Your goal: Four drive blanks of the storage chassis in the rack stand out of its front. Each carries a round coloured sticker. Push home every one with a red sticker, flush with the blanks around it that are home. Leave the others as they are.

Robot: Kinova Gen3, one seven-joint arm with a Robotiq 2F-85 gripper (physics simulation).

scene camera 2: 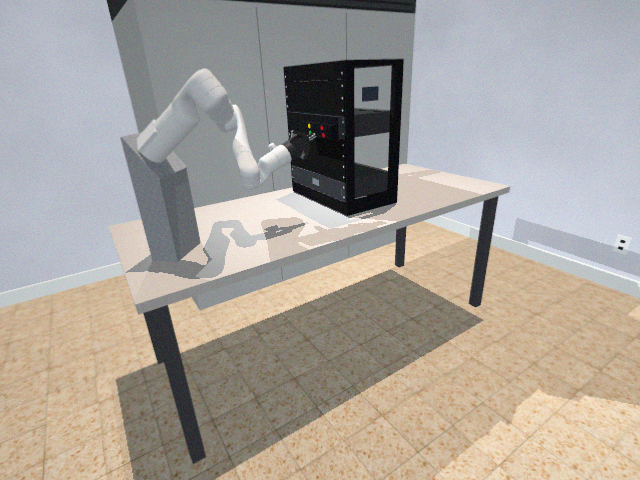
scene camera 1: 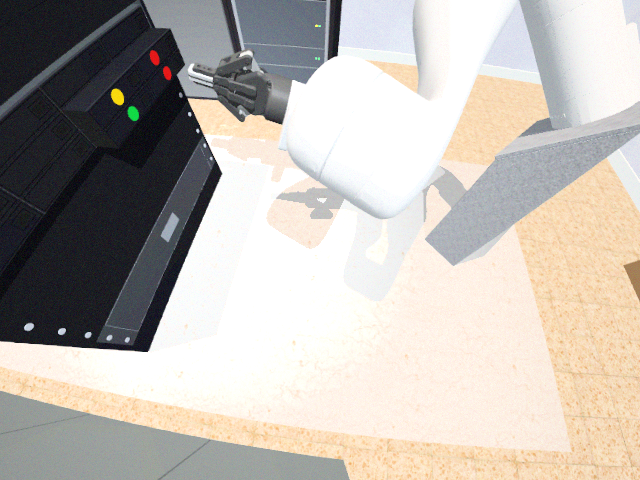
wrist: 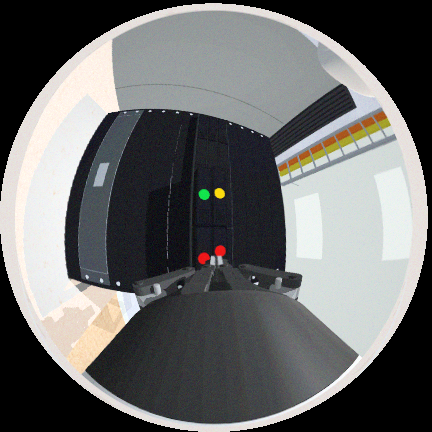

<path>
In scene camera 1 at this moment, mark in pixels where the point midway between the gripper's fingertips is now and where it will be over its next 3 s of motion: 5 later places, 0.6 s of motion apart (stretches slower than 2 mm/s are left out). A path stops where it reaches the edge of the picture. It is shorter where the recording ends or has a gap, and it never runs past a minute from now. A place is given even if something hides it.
The gripper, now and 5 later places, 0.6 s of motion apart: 189,71; 218,67; 194,76; 184,74; 174,74; 164,73
</path>
